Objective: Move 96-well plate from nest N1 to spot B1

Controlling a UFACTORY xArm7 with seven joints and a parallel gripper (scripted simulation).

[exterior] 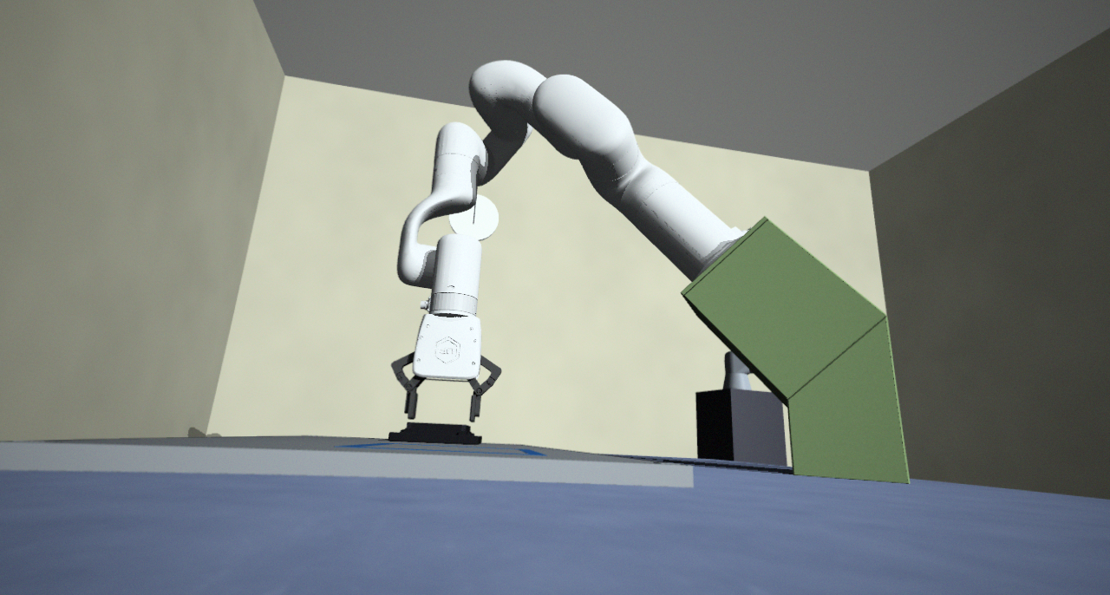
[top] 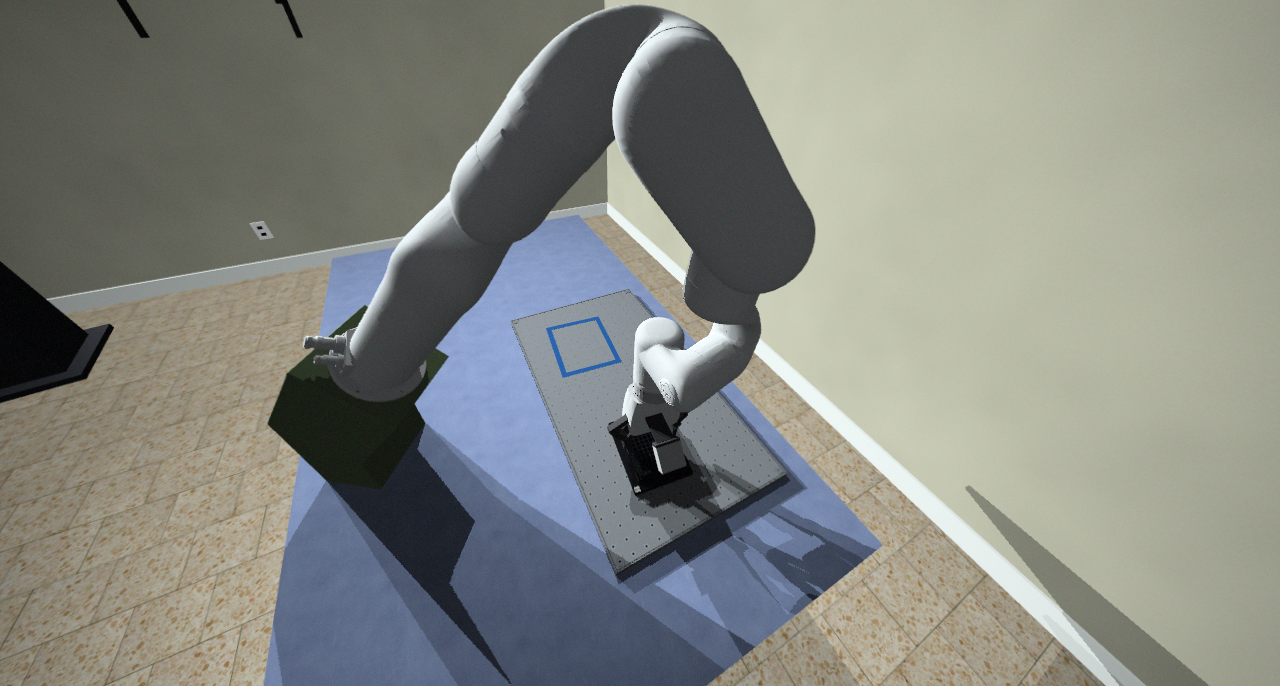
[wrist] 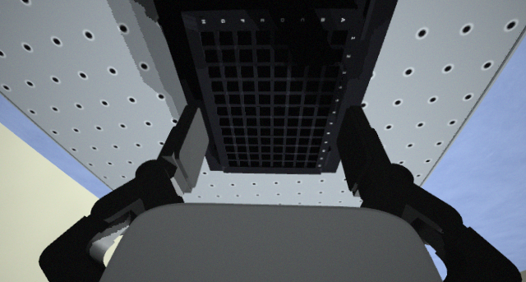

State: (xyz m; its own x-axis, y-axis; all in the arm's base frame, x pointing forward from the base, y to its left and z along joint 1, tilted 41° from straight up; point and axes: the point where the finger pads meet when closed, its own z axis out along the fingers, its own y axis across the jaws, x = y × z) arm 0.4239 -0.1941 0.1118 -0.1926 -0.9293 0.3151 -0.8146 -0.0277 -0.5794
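Right now my hand is 2 cm above the black 96-well plate. The rest, counted from my hand: black plate nest N1: 4 cm below.
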